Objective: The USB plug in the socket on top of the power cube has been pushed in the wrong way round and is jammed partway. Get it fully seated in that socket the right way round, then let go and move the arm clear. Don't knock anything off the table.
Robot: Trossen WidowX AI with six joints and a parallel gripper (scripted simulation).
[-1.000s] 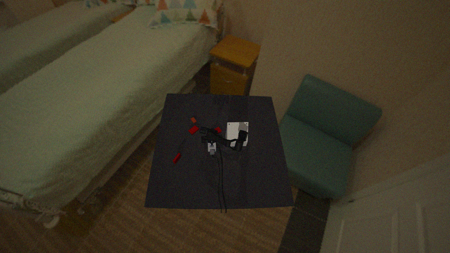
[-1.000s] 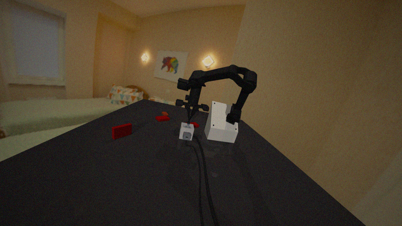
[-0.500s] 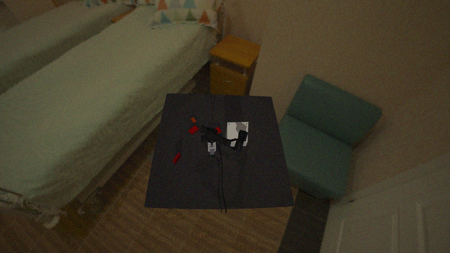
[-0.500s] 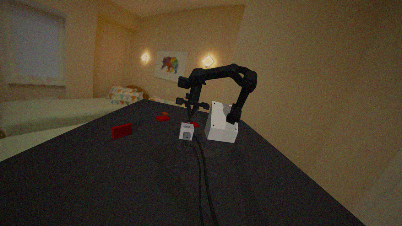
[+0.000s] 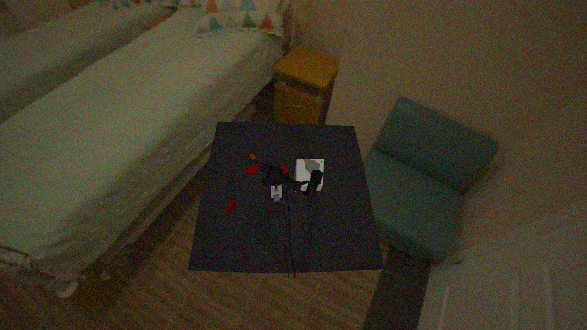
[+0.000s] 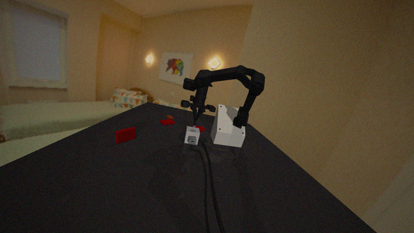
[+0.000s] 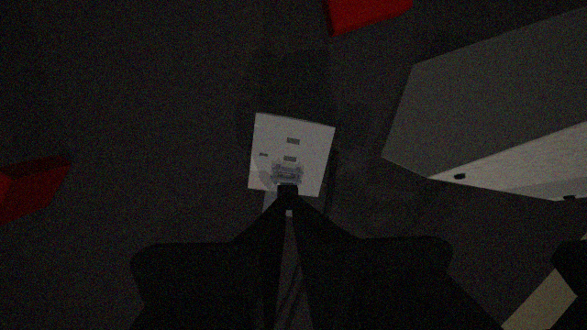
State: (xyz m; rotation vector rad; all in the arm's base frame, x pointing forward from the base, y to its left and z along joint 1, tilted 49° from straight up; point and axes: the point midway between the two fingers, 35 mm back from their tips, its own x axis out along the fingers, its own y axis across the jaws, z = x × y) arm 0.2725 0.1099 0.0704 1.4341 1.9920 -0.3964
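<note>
The black USB plug is 2 cm below my gripper tip.
</note>
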